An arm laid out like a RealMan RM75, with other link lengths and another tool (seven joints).
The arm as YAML. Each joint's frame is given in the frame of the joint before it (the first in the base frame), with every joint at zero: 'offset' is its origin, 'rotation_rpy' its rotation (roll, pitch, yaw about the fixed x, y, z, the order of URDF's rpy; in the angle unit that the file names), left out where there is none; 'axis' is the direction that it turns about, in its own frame. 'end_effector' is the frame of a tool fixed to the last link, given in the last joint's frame.
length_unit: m
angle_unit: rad
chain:
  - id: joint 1
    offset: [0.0, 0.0, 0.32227]
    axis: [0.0, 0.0, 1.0]
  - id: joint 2
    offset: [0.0, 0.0, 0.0]
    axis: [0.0, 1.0, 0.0]
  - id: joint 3
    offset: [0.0, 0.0, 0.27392]
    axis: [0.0, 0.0, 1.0]
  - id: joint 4
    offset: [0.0, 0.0, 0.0]
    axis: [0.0, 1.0, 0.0]
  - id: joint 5
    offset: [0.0, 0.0, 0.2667]
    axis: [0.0, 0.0, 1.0]
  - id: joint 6
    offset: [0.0, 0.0, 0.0]
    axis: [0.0, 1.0, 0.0]
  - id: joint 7
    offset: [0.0, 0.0, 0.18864]
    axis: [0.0, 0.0, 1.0]
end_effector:
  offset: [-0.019, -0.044, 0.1]
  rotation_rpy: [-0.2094, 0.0, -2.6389]
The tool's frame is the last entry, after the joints.
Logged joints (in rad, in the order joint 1, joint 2, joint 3, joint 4, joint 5, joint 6, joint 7), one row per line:
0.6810 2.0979 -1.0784 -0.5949 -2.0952 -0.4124 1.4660
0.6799 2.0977 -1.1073 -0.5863 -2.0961 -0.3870 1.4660
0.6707 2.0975 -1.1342 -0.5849 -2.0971 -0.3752 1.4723
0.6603 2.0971 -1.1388 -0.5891 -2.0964 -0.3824 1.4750
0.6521 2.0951 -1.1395 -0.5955 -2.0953 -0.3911 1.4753
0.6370 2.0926 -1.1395 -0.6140 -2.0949 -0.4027 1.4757
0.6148 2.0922 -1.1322 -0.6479 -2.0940 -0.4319 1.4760
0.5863 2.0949 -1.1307 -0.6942 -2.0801 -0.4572 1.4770
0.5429 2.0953 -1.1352 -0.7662 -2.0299 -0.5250 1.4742
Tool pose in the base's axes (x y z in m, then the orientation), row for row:
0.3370 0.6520 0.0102 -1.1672 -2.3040 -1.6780
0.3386 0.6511 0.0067 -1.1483 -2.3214 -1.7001
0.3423 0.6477 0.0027 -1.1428 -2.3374 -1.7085
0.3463 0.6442 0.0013 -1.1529 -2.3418 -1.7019
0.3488 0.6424 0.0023 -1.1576 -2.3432 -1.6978
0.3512 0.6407 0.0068 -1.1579 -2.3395 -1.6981
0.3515 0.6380 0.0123 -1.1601 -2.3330 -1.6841
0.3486 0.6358 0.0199 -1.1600 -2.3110 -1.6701
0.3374 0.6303 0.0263 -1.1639 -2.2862 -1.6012
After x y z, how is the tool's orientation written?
As a rotation vector, in radians.
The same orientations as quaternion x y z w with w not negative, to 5 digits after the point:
-0.37878 -0.74770 -0.54455 0.03079
-0.37057 -0.74914 -0.54864 0.02178
-0.36711 -0.75086 -0.54884 0.01449
-0.36996 -0.75147 -0.54613 0.01278
-0.37140 -0.75179 -0.54472 0.01250
-0.37179 -0.75119 -0.54524 0.01375
-0.37386 -0.75185 -0.54273 0.01959
-0.37665 -0.75038 -0.54228 0.03167
-0.38421 -0.75469 -0.52857 0.05871

